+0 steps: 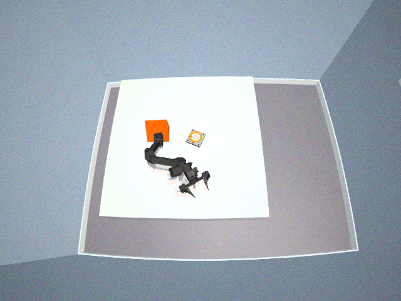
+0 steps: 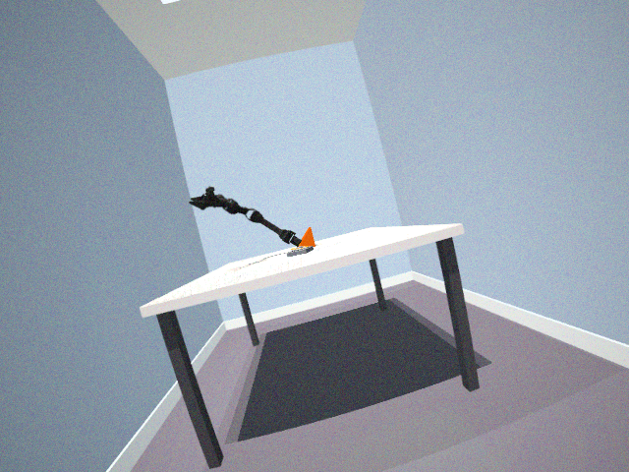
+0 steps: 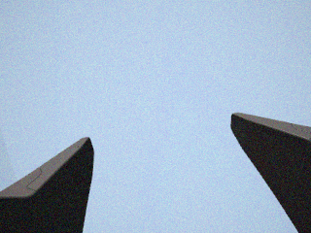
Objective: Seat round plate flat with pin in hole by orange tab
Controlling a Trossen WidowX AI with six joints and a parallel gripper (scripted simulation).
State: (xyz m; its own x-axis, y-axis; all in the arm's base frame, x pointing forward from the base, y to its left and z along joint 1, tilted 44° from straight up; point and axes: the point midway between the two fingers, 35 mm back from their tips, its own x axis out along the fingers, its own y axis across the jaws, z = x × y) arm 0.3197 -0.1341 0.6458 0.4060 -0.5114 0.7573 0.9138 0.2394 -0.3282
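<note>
Right now my gripper tip is 54 cm to the right of the square grey base and 42 cm above it.
</note>
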